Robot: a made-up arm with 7 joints. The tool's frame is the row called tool. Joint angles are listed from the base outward. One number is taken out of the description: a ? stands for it. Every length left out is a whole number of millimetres.
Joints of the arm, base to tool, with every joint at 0 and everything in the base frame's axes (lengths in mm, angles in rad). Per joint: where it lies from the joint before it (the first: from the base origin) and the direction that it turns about. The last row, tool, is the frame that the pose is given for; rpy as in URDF.
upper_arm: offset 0 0 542 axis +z
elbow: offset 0 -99 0 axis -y
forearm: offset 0 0 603 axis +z
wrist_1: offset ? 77 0 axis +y
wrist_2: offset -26 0 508 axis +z
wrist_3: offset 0 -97 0 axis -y
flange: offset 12 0 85 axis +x
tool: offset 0 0 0 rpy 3.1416 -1.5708 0
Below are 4 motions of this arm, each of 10 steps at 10 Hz.
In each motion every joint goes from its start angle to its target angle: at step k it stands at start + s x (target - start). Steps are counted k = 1, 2, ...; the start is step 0. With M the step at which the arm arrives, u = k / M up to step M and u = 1 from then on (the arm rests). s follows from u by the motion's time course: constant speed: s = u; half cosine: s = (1 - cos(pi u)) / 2; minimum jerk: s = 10 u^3 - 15 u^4 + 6 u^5.
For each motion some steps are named. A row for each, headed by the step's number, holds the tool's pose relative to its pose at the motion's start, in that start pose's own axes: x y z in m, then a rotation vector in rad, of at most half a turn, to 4 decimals.
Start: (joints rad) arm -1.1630 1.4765 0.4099 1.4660 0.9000 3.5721 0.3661
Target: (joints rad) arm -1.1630 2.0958 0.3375 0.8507 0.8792 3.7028 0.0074
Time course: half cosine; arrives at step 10
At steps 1, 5, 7, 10:
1: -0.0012 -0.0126 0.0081 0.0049 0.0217 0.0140
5: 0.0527 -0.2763 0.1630 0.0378 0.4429 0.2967
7: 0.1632 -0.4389 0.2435 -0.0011 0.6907 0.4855
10: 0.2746 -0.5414 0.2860 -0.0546 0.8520 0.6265

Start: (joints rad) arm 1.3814 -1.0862 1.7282 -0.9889 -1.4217 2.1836 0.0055
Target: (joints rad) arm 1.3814 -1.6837 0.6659 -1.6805 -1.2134 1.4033 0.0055
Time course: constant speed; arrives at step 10
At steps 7, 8, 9, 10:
7: 0.1491 0.0305 -0.1044 -0.0497 0.0843 -0.5412
8: 0.1713 0.0166 -0.1389 -0.0428 0.1130 -0.5758
9: 0.1913 0.0019 -0.1788 -0.0290 0.1420 -0.5997
10: 0.2089 -0.0123 -0.2236 -0.0075 0.1694 -0.6134

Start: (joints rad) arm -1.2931 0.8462 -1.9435 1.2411 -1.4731 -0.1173 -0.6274
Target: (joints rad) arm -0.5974 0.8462 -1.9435 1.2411 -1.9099 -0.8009 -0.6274
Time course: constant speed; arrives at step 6
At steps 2, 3, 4, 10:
2: 0.1309 -0.1059 -0.1474 -0.1147 -0.1633 -0.1259
3: 0.1812 -0.1720 -0.2212 -0.1835 -0.2398 -0.1642
4: 0.2206 -0.2455 -0.2938 -0.2573 -0.3104 -0.1858
10: 0.2650 -0.4110 -0.4318 -0.4109 -0.4273 -0.1800

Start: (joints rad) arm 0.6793 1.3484 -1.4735 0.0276 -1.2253 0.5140 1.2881
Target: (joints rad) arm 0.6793 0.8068 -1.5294 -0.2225 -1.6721 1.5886 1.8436
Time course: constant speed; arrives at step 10
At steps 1, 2, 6, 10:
1: -0.0085 -0.0296 -0.0725 0.1484 0.0842 0.0294
2: -0.0197 -0.0535 -0.1463 0.3018 0.1579 0.0563
6: -0.0855 -0.0924 -0.4416 0.9503 0.3488 0.1224
10: -0.1709 -0.0474 -0.7106 1.6113 0.3792 0.0802

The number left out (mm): 30
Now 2 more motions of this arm.
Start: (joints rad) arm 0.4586 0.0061 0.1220 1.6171 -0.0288 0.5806 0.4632
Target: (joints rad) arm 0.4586 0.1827 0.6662 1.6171 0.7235 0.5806 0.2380
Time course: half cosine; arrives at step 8
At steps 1, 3, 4, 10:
1: -0.0078 -0.0097 -0.0036 0.0333 -0.0087 -0.0111
3: -0.0704 -0.0777 -0.0301 0.2635 -0.0778 -0.0959
4: -0.1223 -0.1237 -0.0501 0.4190 -0.1349 -0.1610
10: -0.2880 -0.2285 -0.1057 0.7900 -0.3197 -0.3403

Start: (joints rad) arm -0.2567 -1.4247 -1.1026 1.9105 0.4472 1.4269 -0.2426
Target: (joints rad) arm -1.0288 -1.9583 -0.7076 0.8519 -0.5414 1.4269 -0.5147
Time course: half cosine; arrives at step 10
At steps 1, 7, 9, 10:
1: 0.0074 -0.0069 0.0130 0.0020 0.0011 -0.0367
7: 0.0280 -0.2733 0.3942 0.1972 0.1506 -0.9794
9: -0.0089 -0.3273 0.4534 0.2371 0.2300 -1.1186
10: -0.0143 -0.3337 0.4603 0.2408 0.2414 -1.1346

